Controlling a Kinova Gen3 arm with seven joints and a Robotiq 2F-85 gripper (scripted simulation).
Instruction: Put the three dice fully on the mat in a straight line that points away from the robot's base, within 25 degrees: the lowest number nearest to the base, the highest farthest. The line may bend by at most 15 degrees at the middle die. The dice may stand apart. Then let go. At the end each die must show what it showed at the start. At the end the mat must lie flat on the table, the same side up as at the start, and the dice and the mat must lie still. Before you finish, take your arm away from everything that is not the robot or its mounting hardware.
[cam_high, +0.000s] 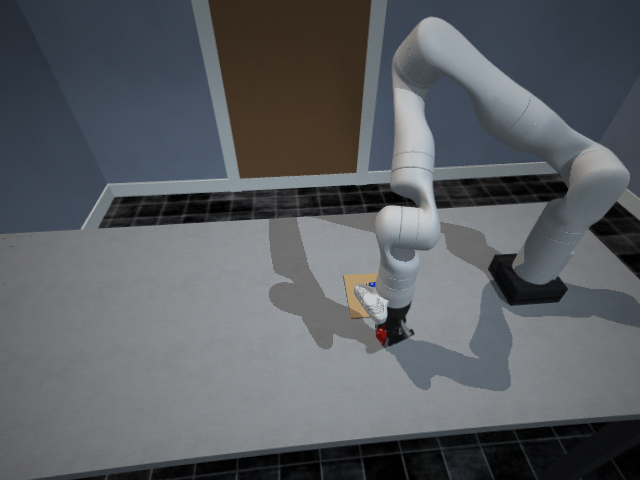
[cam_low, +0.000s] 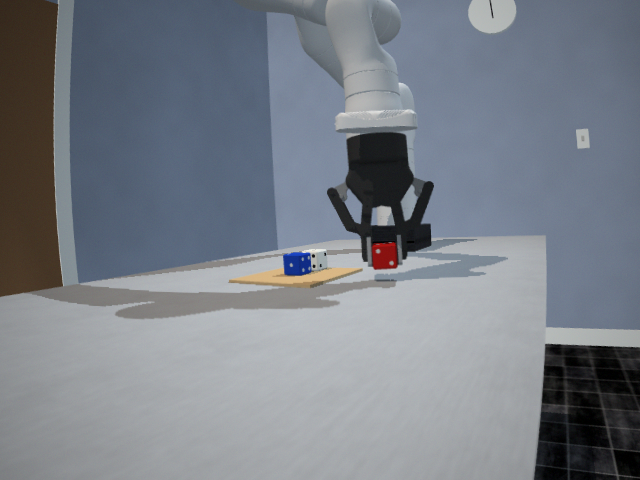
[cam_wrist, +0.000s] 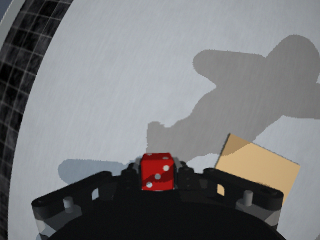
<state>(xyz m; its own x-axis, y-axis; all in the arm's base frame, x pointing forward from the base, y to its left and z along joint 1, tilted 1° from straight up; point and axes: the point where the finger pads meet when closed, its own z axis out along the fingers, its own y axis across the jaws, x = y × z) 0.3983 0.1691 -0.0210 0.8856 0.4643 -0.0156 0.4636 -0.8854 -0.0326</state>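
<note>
The blue die is 14 cm to the right of my hand and 2 cm below it. The rest, counted from my hand: white die (14 cm to the right, 4 cm behind, 2 cm below); then tan mat (14 cm to the right, 4 cm below); then red die (1 cm below).
</note>
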